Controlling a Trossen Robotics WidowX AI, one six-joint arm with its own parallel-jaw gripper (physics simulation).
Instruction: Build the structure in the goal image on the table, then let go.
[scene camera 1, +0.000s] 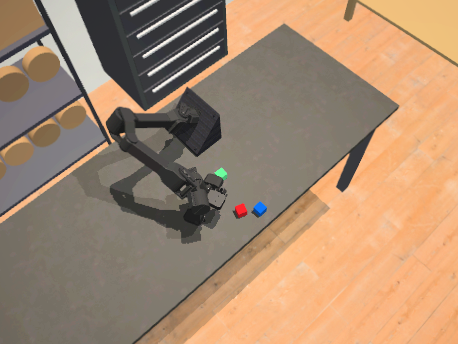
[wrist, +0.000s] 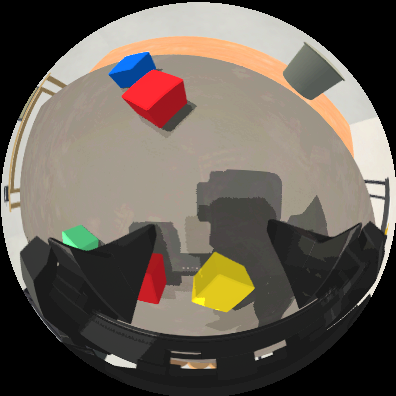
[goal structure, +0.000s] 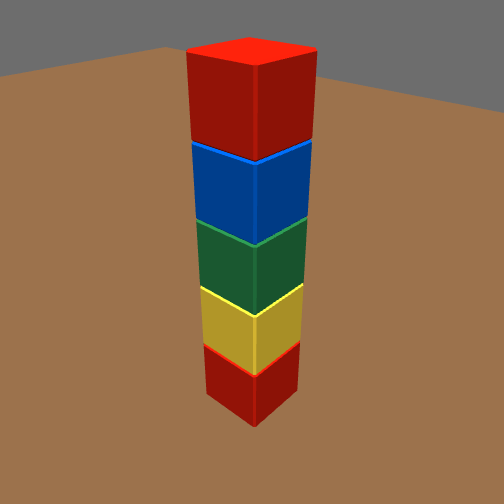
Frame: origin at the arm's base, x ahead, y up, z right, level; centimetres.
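Seen in the pictures: gripper, fingertip midpoint: (scene camera 1: 210, 210) (wrist: 213, 228); arm's base, origin of the base link: (scene camera 1: 192, 115).
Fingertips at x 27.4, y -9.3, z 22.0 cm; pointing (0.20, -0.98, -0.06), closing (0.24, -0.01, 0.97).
Observation:
Offsets run from my fingertips to a thing's middle. Level surfaces: height alone.
My gripper (scene camera 1: 206, 210) (wrist: 213, 228) is open, low over the table @(dy -0.3 cm) (scene camera 1: 310, 100) (wrist: 100, 165). In the wrist view, a yellow cube @(dy +1.3, dx -4.1, dz +1.6 cm) (wrist: 223, 284) shows in the gap between the spread fingers, and neither finger holds it. A red cube @(dy +1.3, dx -5.3, dz -4.8 cm) (wrist: 154, 281) is partly hidden behind the left finger. A green cube @(dy +1.3, dx -5.6, dz -12.6 cm) (scene camera 1: 221, 174) (wrist: 80, 237) lies outside that finger, partly hidden by it. A second red cube @(dy +1.3, dx +9.0, dz -6.4 cm) (scene camera 1: 241, 210) (wrist: 157, 97) lies near a blue cube @(dy +1.3, dx +13.7, dz -11.1 cm) (scene camera 1: 259, 209) (wrist: 132, 69) toward the table's front edge. The yellow cube and first red cube are hidden in the scene view.
A dark drawer cabinet (scene camera 1: 116, 60) stands behind the table, with a shelf rack (scene camera 1: 71, 67) at the left. The arm's dark slanted base (scene camera 1: 207, 127) is on the table behind the gripper. A grey bin (wrist: 312, 72) stands beyond the table in the wrist view.

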